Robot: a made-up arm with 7 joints.
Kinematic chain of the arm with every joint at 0, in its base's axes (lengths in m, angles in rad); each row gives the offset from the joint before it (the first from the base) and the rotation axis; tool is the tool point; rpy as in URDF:
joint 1: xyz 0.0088 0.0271 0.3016 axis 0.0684 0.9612 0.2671
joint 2: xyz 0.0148 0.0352 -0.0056 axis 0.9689 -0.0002 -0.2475
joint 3: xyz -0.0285 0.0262 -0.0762 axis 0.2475 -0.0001 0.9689
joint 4: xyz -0.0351 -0.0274 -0.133 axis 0.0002 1 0
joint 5: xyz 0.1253 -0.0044 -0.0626 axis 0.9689 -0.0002 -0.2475
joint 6: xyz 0.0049 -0.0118 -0.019 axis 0.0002 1 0
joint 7: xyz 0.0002 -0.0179 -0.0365 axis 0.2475 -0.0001 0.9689
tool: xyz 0.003 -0.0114 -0.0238 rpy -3.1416 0 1.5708
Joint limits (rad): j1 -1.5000..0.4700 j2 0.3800..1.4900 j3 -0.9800..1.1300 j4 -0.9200..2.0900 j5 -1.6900..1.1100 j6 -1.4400..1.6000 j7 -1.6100..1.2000
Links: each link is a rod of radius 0.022 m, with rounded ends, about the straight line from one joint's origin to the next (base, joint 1, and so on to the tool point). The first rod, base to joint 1, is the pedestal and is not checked.
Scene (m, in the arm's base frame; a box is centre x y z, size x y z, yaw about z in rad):
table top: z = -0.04
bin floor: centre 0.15 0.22 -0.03 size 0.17 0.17 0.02 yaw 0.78
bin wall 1: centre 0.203 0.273 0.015 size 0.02 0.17 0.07 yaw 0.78
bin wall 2: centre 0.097 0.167 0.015 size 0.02 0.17 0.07 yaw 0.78
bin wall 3: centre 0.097 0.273 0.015 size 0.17 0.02 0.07 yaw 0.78
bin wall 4: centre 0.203 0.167 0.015 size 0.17 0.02 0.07 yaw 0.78
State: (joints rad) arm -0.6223 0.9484 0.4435 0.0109 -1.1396 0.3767 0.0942
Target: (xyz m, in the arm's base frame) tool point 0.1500 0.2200 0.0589
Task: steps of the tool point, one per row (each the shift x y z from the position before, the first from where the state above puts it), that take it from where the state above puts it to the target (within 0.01 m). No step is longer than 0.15 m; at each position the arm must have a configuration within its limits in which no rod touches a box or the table.
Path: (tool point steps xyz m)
1: -0.0471 0.0081 -0.0873
2: -0.0761 0.0033 -0.0687

